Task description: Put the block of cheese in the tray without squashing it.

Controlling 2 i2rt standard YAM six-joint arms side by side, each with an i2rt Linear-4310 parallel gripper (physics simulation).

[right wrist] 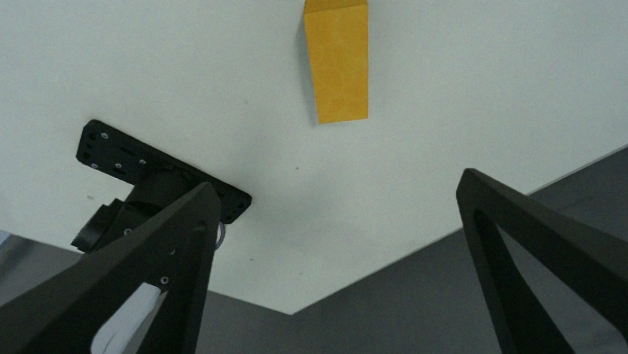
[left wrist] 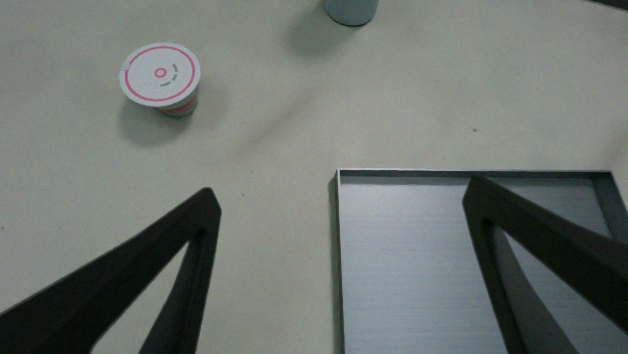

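The block of cheese (right wrist: 341,65), orange-yellow and oblong, lies on the table at the top middle of the right wrist view, its far end near the frame's edge. My right gripper (right wrist: 333,186) is open above the table, and the cheese lies beyond its fingertips, untouched. The tray (left wrist: 338,260), shallow metal with low walls, is at the lower right of the left wrist view; its near part is cut off. My left gripper (left wrist: 337,193) is open and empty, with its right finger over the tray and its left finger over the table left of it.
A cup with a white and pink lid (left wrist: 160,75) stands at the upper left of the left wrist view. Part of a grey-blue round object (left wrist: 351,9) shows at its top. In the right wrist view, a black arm base (right wrist: 165,172) stands at the left, near the table's edge and corner.
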